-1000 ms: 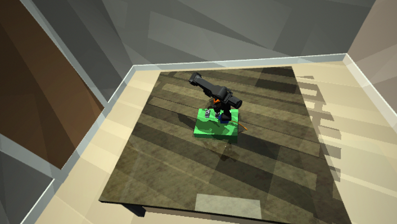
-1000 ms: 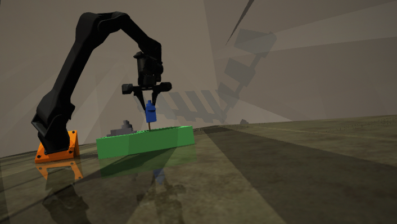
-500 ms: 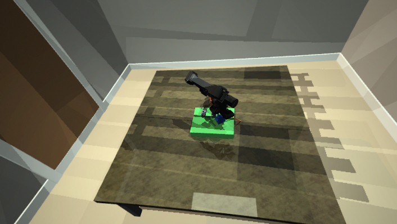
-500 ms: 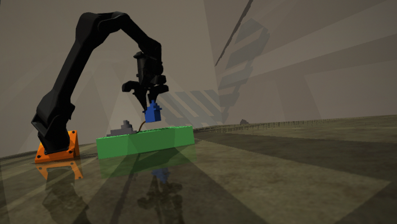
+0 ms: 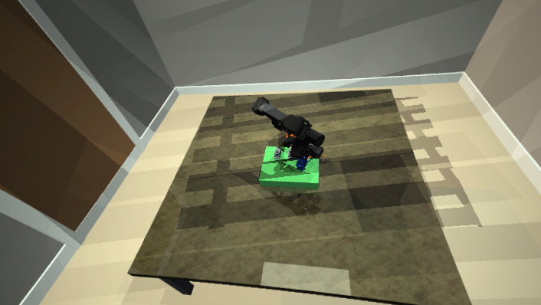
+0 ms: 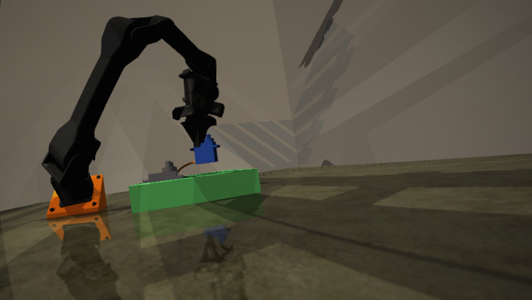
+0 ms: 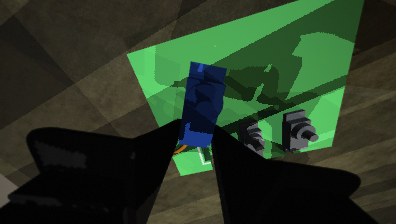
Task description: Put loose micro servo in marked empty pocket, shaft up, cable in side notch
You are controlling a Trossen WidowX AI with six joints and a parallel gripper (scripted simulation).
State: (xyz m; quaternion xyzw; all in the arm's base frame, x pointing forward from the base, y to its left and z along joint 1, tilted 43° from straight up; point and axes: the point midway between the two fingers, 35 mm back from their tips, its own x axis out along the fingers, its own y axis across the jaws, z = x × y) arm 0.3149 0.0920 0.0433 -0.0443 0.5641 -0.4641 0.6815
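Now: gripper tip 10 cm above the green deck and 8 cm to the left of it.
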